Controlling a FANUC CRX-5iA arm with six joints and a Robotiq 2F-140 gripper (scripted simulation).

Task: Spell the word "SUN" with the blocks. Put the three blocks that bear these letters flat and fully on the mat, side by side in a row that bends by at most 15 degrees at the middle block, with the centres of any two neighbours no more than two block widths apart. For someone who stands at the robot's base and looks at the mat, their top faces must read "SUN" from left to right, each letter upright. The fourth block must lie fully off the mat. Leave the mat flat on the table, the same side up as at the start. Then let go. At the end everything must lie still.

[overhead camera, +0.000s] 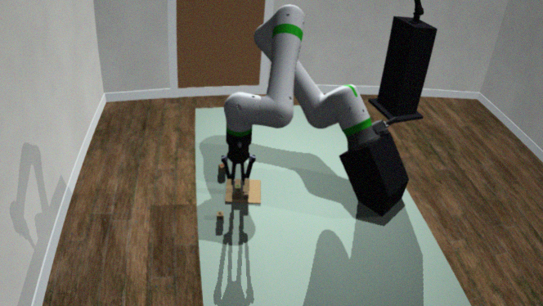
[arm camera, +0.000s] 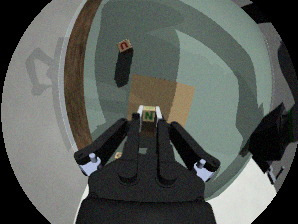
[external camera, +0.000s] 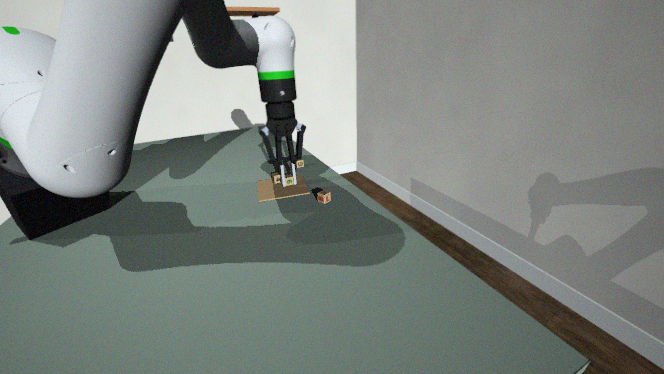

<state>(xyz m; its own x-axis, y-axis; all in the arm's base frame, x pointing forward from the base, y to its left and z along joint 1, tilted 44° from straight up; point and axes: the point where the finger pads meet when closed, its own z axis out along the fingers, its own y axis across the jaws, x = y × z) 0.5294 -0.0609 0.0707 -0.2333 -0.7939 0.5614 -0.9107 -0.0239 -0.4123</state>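
Now: hand 4 cm above the tan mat and 2 cm past it.
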